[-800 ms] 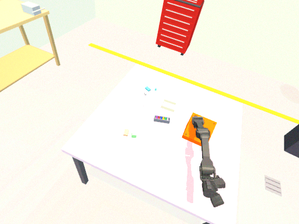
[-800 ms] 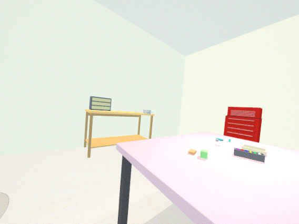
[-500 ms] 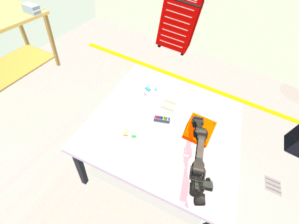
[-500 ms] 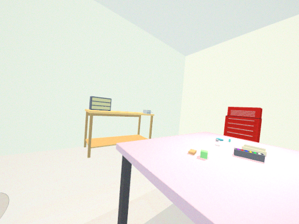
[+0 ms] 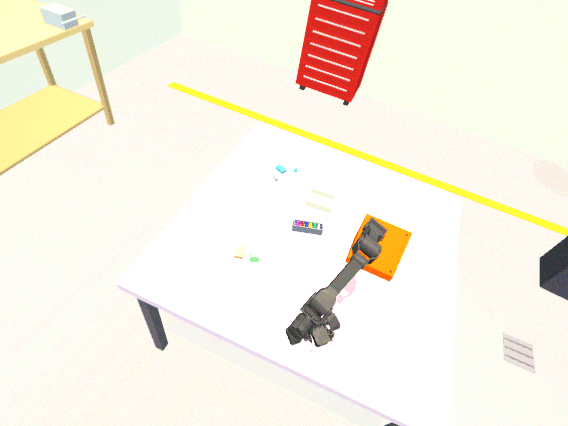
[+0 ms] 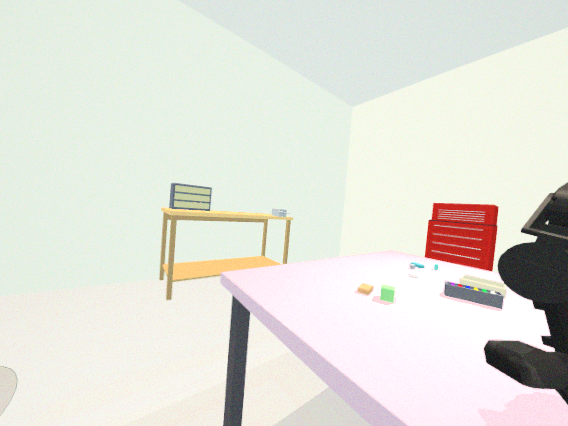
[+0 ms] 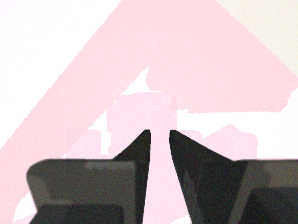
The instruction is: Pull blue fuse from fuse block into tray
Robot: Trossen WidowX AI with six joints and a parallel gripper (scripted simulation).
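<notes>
The blue fuse is 48 cm to the right of my gripper tip and 26 cm ahead of it. Round my gripper tip: green block: 38 cm ahead, 20 cm to the right, 1 cm below; then yellow fuse: 48 cm to the right, 25 cm ahead; then orange block: 45 cm ahead, 19 cm to the right, 2 cm below.
</notes>
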